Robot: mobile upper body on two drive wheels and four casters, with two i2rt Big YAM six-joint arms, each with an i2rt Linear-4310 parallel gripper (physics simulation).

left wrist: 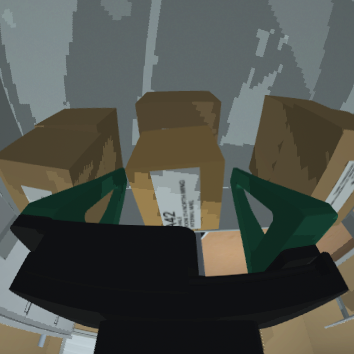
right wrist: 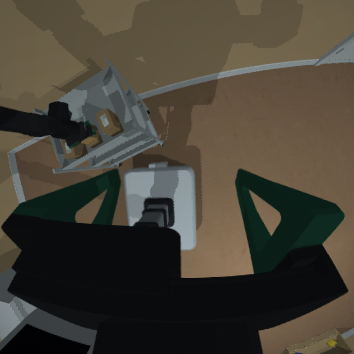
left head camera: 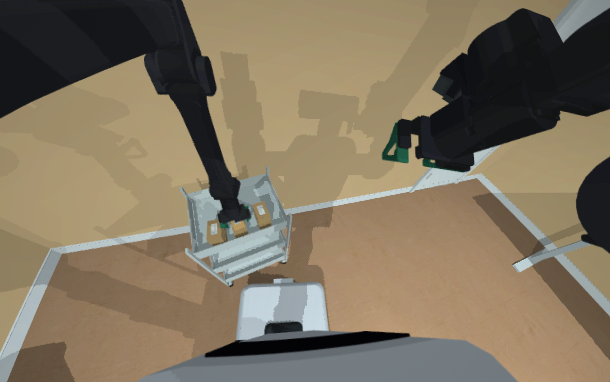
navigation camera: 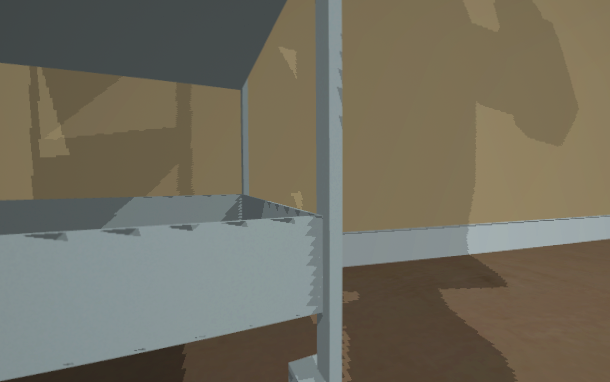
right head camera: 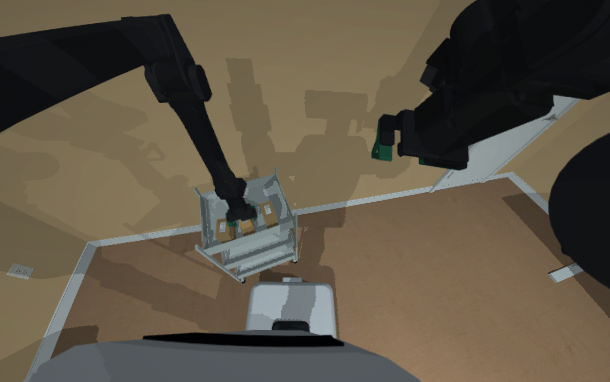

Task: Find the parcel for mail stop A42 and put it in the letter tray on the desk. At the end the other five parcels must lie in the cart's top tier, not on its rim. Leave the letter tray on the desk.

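Places are measured from the left arm's base along level axes (x left, y back, z up), in metres.
Where they show: left gripper, between the fingertips: (left wrist: 178, 174) (right wrist: 87, 136) (left head camera: 237, 224) (right head camera: 245, 222); right gripper, between the fingertips: (right wrist: 177, 175) (left head camera: 403, 159) (right head camera: 396, 157).
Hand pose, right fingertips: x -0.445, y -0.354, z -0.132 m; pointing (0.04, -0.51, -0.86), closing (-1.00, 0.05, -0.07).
Things, the pixels of their top centre, and the offset from my right fingertips.
- A42 parcel, centre of its top: (left wrist: 178, 157) (right wrist: 88, 135) (left head camera: 238, 223) (right head camera: 246, 222) dz -0.565, dx +0.443, dy -0.149 m
- left parcel, centre of its top: (left wrist: 46, 213) (left head camera: 214, 229) (right head camera: 222, 227) (right wrist: 67, 147) dz -0.515, dx +0.528, dy -0.099 m
- right parcel, centre of its top: (left wrist: 342, 190) (right wrist: 103, 119) (left head camera: 261, 209) (right head camera: 267, 209) dz -0.515, dx +0.336, dy -0.197 m
The A42 parcel (left head camera: 240, 229) (right head camera: 247, 228) (left wrist: 175, 147) stands between two other parcels in the top tier of the grey cart (left head camera: 231, 244) (right head camera: 245, 241) (navigation camera: 150, 280). Its label faces the wrist in the left wrist view. My left gripper (left head camera: 235, 219) (right head camera: 243, 218) (left wrist: 178, 174) is open, with one finger at each side of the A42 parcel and a gap to both. A left parcel (left wrist: 35, 150), a right parcel (left wrist: 300, 145) and a parcel behind A42 (left wrist: 175, 107) also show. My right gripper (left head camera: 412, 155) (right head camera: 404, 156) (right wrist: 177, 175) is open, far from the cart. The letter tray does not show.
My white base (left head camera: 280, 305) (right wrist: 135, 200) stands close in front of the cart. The wall and its white skirting (left head camera: 350, 201) (navigation camera: 400, 250) run behind the cart. A box with a yellow thing (right wrist: 332, 343) shows at the lower right in the right wrist view.
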